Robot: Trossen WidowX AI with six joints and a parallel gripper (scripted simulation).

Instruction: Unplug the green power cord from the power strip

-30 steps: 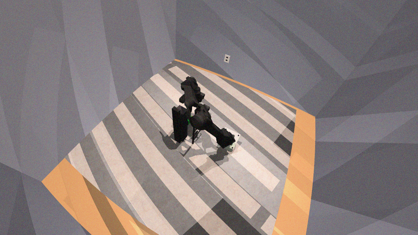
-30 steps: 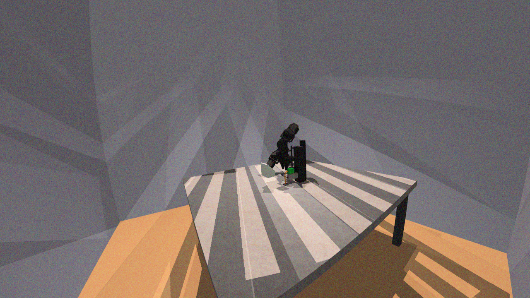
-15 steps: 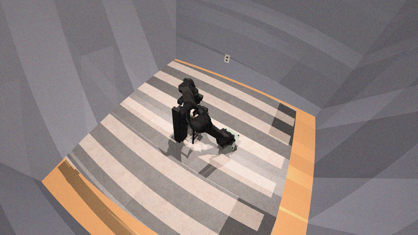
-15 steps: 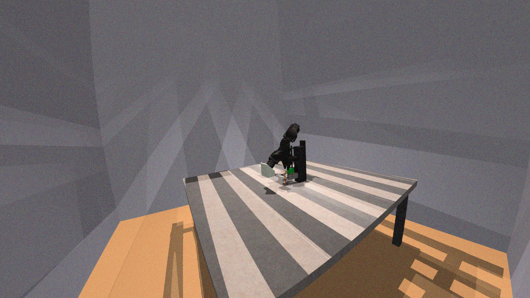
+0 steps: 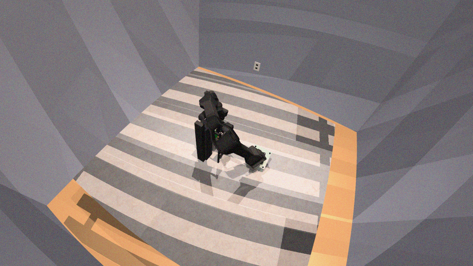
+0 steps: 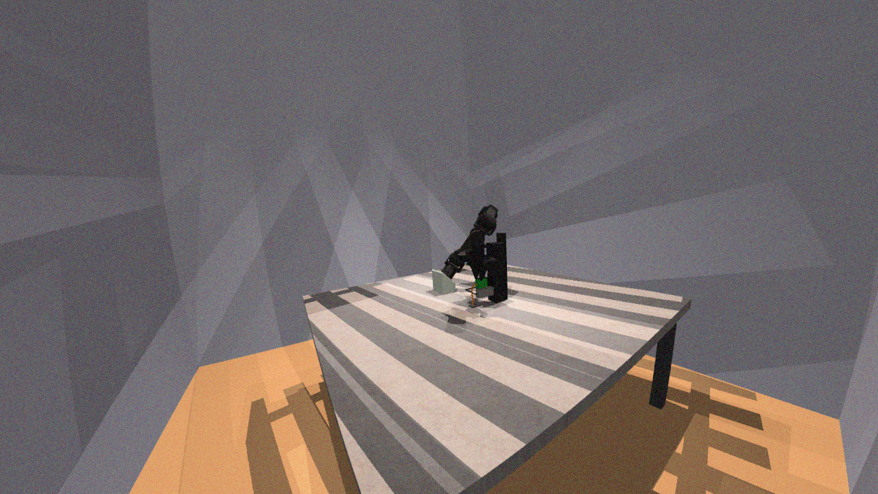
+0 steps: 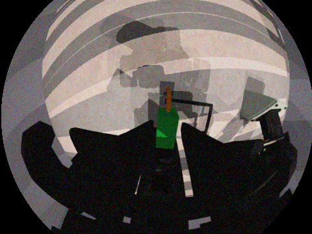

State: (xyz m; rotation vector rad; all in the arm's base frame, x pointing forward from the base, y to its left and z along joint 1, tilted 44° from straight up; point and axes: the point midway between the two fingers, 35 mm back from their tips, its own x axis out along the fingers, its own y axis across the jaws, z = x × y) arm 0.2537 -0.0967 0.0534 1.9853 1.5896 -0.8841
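The green plug is 3 cm to the left of my gripper tip and 1 cm below it. Also, from my gripper tip: tall black block (3 cm ahead, 13 cm to the left, 4 cm above).
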